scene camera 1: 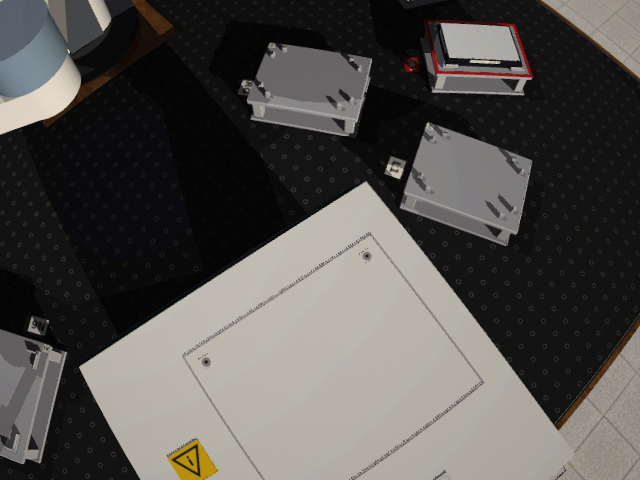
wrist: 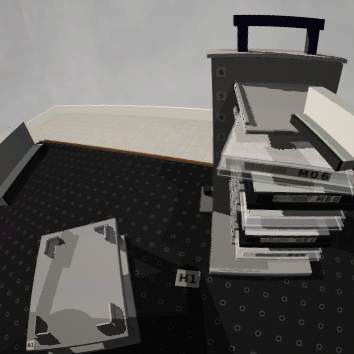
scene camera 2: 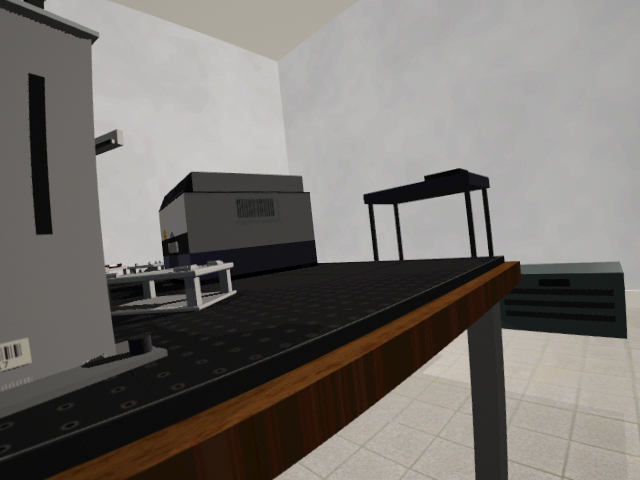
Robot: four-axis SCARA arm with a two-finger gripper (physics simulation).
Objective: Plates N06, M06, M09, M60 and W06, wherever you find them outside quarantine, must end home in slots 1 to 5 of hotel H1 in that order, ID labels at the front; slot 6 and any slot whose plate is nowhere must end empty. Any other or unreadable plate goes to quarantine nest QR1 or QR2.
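Where they show: gripper, between the fingertips: (wrist: 162, 114); arm's base, origin of its link: (scene camera 1: 79, 39).
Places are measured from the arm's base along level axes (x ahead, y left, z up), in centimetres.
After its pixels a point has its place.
Note:
Hotel H1 (wrist: 220, 105) @[x 39.5, y -60.2, z 20.0 cm] stands at the right in the wrist view. Its top shelf (wrist: 272, 111) @[x 34.0, y -53.5, z 22.7 cm] bears no plate. Below it a clear plate labelled M06 (wrist: 280, 169) @[x 33.1, y -48.2, z 21.4 cm] sits skewed, its label facing the camera. Under it is a black plate labelled M60 (wrist: 300, 200) @[x 31.0, y -49.2, z 18.3 cm]. Lower down are a clear plate (wrist: 295, 220) @[x 30.8, y -49.3, z 16.0 cm], a black plate (wrist: 287, 239) @[x 30.7, y -49.3, z 13.3 cm] and another clear plate (wrist: 277, 255) @[x 30.9, y -49.2, z 10.6 cm]; their labels are too small to read. My gripper (wrist: 162, 114) @[x 39.5, y -46.7, z 24.9 cm] is open and empty, its fingers at the two sides of the wrist view. The red-rimmed quarantine nest (scene camera 1: 433, 60) @[x 53.8, y 38.6, z 5.8 cm] holds a black plate with a pale lid (scene camera 1: 479, 43) @[x 57.0, y 46.1, z 7.7 cm]; its ID is unreadable.
Nest A1 (wrist: 75, 290) @[x 50.8, y -39.6, z 6.3 cm] stands front left of the hotel. Nest L1 (scene camera 1: 467, 178) @[x 71.3, y 25.9, z 6.3 cm] and another pegged nest (scene camera 1: 312, 80) @[x 45.0, y 21.2, z 6.3 cm] bear no plates. A large white housing (scene camera 1: 289, 341) @[x 75.4, y -7.3, z 26.4 cm] stands near them. A grey instrument (scene camera 2: 248, 222) @[x 78.0, y -24.3, z 14.4 cm] and a tall grey tower (scene camera 2: 69, 206) @[x 39.2, y -63.3, z 12.4 cm] stand on the bench.

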